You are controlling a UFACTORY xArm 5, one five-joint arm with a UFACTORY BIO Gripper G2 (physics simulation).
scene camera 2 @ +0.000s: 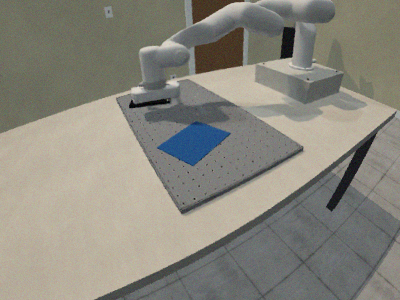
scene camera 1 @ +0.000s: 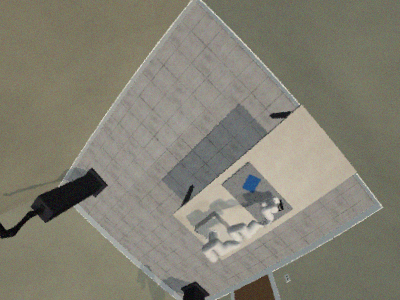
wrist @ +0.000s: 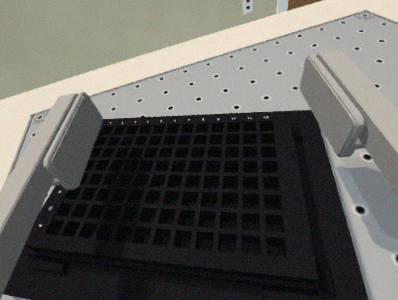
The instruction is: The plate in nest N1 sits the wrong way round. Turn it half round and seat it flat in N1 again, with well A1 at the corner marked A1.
Scene:
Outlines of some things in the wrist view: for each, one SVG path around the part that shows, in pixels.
A black well plate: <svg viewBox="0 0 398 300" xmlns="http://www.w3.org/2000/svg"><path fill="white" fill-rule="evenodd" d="M319 290L289 113L104 120L80 185L72 190L67 190L61 185L56 186L36 219L24 247L31 249L29 254L41 258L314 292Z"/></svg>

